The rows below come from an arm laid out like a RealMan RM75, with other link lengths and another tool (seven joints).
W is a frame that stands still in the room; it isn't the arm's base.
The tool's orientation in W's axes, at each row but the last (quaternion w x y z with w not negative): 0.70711, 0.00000, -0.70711, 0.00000; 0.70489, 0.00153, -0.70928, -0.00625; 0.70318, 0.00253, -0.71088, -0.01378; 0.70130, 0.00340, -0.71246, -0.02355; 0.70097, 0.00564, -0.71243, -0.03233; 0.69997, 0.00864, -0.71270, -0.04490; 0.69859, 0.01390, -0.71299, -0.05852; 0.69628, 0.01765, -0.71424, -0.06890; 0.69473, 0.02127, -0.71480, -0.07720; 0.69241, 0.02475, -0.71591, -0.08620; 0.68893, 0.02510, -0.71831, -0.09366; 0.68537, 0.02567, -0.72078, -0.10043; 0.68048, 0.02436, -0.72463, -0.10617
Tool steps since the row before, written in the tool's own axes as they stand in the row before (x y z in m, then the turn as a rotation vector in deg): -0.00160, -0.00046, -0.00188, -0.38, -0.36, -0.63; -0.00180, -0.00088, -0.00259, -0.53, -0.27, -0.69; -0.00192, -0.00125, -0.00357, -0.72, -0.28, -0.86; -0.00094, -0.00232, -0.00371, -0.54, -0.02, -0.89; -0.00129, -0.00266, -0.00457, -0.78, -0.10, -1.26; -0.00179, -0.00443, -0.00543, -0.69, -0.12, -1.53; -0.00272, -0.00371, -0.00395, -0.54, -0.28, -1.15; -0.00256, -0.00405, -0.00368, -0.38, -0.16, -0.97; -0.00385, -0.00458, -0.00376, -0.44, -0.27, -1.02; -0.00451, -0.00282, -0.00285, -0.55, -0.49, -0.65; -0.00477, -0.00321, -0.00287, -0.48, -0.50, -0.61; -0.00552, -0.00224, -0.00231, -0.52, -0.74, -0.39; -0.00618, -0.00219, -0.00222, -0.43, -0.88, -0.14
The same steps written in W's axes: 0.00188, -0.00046, -0.00160, 0.63, -0.36, -0.38; 0.00260, -0.00088, -0.00179, 0.69, -0.27, -0.53; 0.00357, -0.00126, -0.00191, 0.86, -0.28, -0.72; 0.00366, -0.00239, -0.00097, 0.90, -0.03, -0.53; 0.00449, -0.00276, -0.00136, 1.27, -0.11, -0.77; 0.00523, -0.00456, -0.00203, 1.54, -0.15, -0.67; 0.00378, -0.00366, -0.00302, 1.14, -0.30, -0.55; 0.00346, -0.00397, -0.00296, 0.97, -0.18, -0.38; 0.00352, -0.00430, -0.00437, 1.01, -0.29, -0.45; 0.00278, -0.00233, -0.00482, 0.63, -0.45, -0.60; 0.00279, -0.00265, -0.00515, 0.58, -0.47, -0.54; 0.00240, -0.00148, -0.00574, 0.34, -0.68, -0.63; 0.00241, -0.00129, -0.00636, 0.07, -0.80, -0.58
